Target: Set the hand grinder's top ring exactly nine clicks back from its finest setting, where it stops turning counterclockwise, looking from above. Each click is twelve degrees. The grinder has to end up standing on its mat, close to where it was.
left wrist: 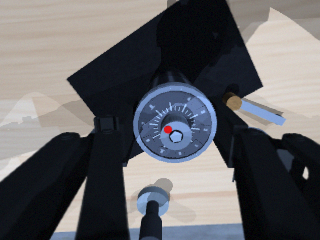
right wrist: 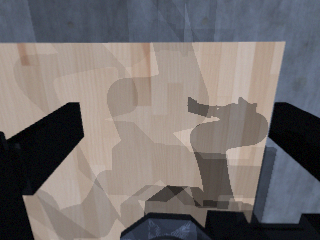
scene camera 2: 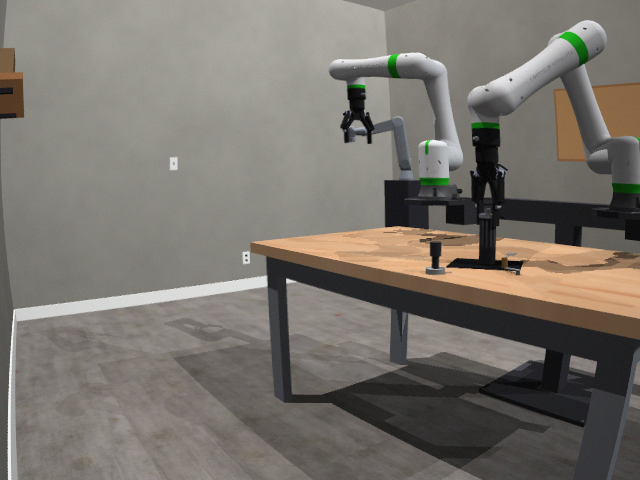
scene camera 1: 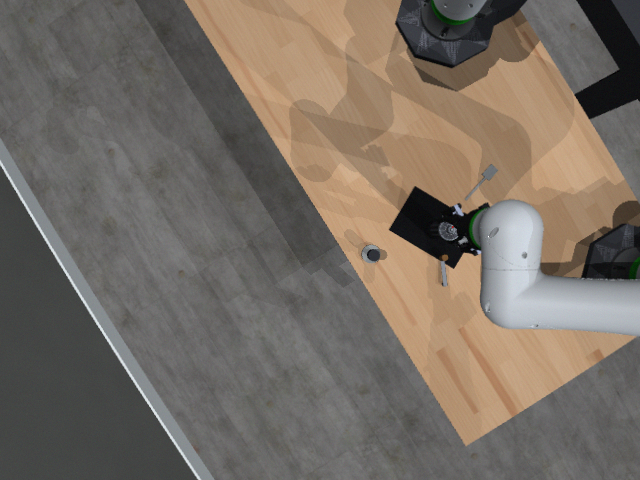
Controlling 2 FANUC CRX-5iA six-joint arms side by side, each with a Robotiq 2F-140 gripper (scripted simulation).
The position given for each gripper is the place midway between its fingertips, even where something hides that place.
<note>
In view: the left gripper [scene camera 2: 487, 225], the right gripper [scene camera 2: 358, 143], a black mat [scene camera 1: 420, 208] and a hand grinder [scene camera 2: 487, 233].
The black mat also shows in the left wrist view [left wrist: 209, 49]. The hand grinder also shows in the left wrist view [left wrist: 175, 133]. The left gripper also shows in the left wrist view [left wrist: 172, 111]. The right wrist view does not show the black mat: it is out of frame. The right wrist view does not show the hand grinder: it is out of frame.
</note>
